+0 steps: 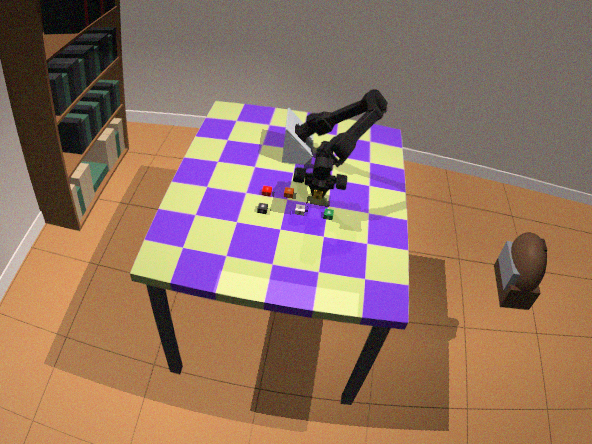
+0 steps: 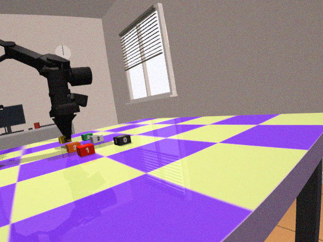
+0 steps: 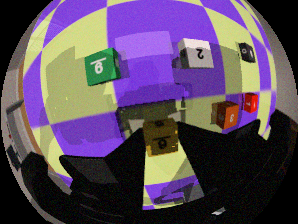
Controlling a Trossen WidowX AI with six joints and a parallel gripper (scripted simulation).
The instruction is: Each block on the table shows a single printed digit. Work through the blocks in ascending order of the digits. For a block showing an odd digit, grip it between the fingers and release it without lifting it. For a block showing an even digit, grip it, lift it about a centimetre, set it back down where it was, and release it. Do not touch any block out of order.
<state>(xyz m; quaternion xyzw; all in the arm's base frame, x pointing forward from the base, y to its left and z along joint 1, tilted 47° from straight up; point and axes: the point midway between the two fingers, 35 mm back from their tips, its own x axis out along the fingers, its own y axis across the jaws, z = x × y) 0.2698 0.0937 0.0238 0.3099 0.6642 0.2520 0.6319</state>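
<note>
Now: the green block 80 mm ahead of my gripper tip, 40 mm to the left of it and 10 mm below it. Round my gripper tip: orange block marked 3: 100 mm to the right, 20 mm behind, 10 mm below; then yellow block: 10 mm behind; then white block marked 2: 70 mm ahead, 60 mm to the right, 10 mm below.
</note>
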